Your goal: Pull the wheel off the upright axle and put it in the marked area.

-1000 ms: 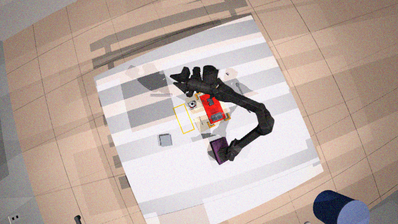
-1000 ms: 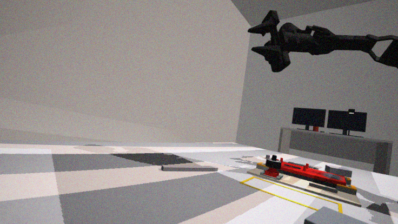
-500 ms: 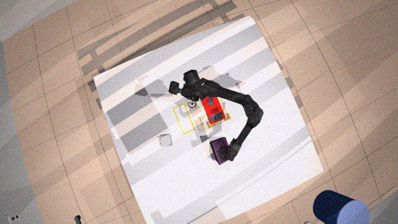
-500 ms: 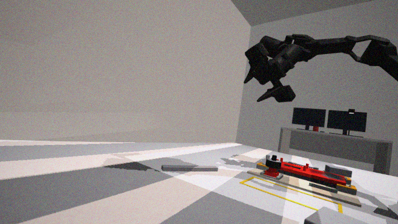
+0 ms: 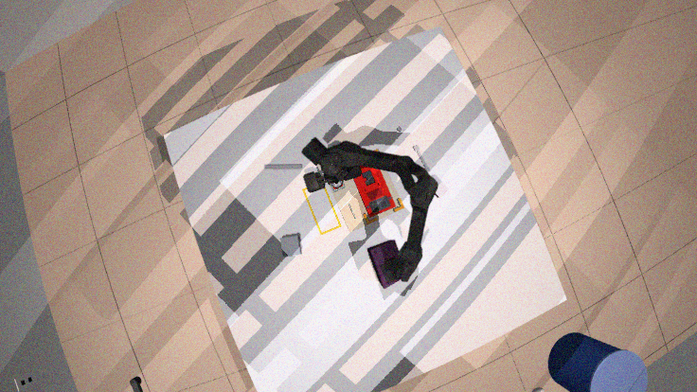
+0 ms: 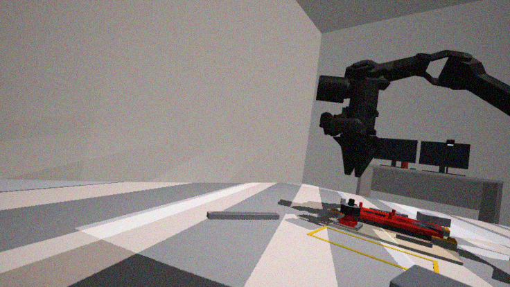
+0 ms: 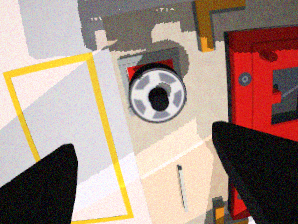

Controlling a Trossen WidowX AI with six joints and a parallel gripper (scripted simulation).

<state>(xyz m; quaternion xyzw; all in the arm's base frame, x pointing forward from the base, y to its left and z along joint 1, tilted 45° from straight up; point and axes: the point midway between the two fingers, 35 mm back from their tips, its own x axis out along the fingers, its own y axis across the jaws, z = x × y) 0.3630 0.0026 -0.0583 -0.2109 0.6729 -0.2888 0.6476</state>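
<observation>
Right now my gripper tip is 70 mm above the black wheel and 10 mm to the left of it. Round my gripper tip: upright axle (80 mm below, 10 mm to the right).
</observation>
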